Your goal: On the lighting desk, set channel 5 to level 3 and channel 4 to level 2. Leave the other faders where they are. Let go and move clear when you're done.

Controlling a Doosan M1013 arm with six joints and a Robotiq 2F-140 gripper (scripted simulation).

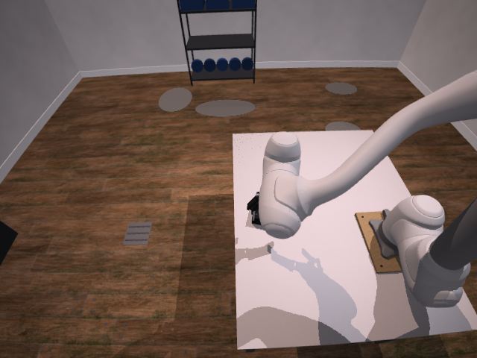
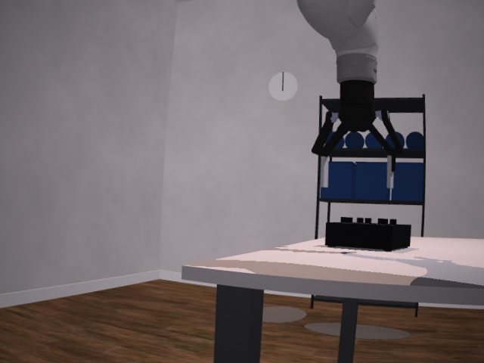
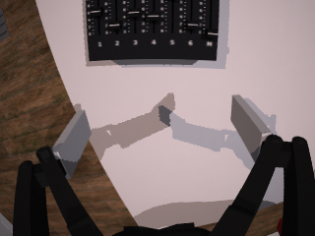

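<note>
The fader cap lies 9 cm to the right of my hand, 8 cm below it and 2 cm behind it.
</note>
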